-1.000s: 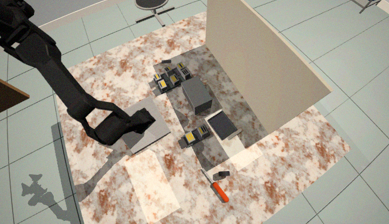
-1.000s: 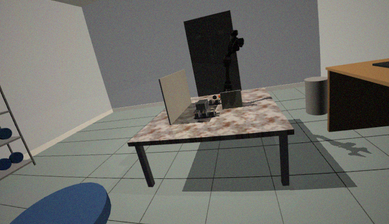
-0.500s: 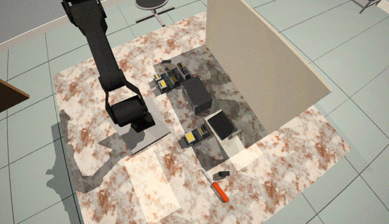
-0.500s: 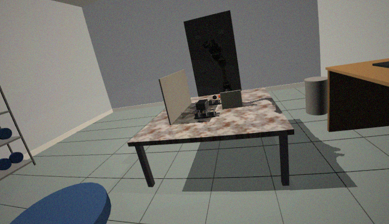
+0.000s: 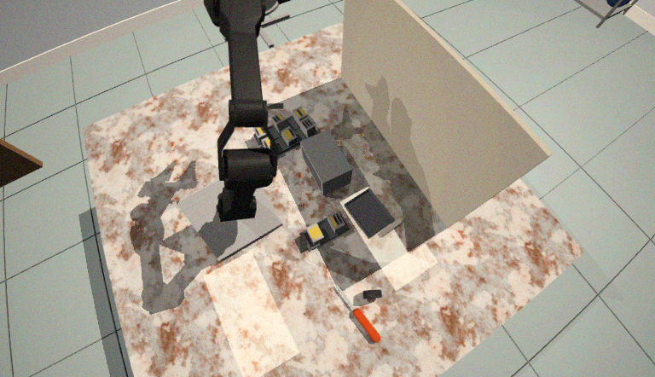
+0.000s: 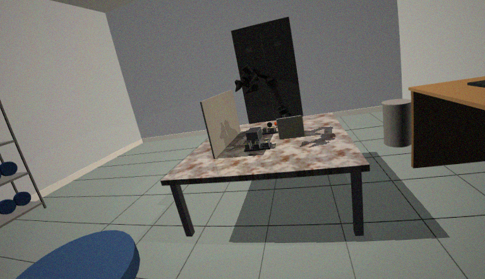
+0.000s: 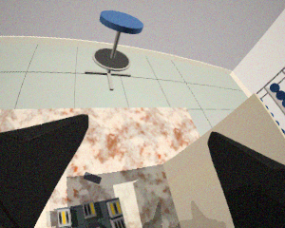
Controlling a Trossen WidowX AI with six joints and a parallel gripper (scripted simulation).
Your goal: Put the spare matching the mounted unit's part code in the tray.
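Now: gripper tip 120 mm past the spare, 110 mm to the left of it and 420 mm above it. The rest, counted from my gripper tip: dark tray 30 mm ahead, 470 mm to the right, 460 mm below; then grey mounted unit 260 mm to the right, 410 mm below; then tall beige panel 250 mm ahead, 300 mm to the right, 240 mm below.
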